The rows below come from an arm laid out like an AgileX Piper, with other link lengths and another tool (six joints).
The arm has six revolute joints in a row. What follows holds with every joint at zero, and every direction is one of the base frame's.
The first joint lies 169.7 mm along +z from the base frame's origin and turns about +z.
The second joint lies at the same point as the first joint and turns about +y.
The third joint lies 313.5 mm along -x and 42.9 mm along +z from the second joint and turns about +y.
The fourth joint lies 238.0 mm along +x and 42.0 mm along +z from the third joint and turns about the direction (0.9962, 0, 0.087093).
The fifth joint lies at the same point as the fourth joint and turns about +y.
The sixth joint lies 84.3 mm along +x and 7.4 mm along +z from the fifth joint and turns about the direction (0.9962, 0, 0.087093).
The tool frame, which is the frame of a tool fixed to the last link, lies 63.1 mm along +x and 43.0 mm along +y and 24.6 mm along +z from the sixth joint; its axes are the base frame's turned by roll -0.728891, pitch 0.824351 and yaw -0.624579 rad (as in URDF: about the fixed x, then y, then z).
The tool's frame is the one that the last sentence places.
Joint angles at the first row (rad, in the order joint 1, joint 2, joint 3, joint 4, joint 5, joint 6):
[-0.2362 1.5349 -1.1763 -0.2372 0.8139 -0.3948]
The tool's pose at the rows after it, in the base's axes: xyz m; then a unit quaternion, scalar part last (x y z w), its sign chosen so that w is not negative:
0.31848 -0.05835 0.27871 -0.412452 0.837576 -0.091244 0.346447
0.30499 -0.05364 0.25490 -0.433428 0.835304 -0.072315 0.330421
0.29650 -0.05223 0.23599 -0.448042 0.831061 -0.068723 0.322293
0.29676 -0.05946 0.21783 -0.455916 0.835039 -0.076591 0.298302
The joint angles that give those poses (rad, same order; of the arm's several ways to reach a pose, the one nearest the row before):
[-0.2535 1.5349 -1.1013 -0.2095 0.7961 -0.4623]
[-0.2544 1.5349 -1.0091 -0.2032 0.7406 -0.5065]
[-0.2544 1.5391 -0.9337 -0.2248 0.6711 -0.5134]
[-0.2544 1.5808 -0.9088 -0.3094 0.6377 -0.4581]

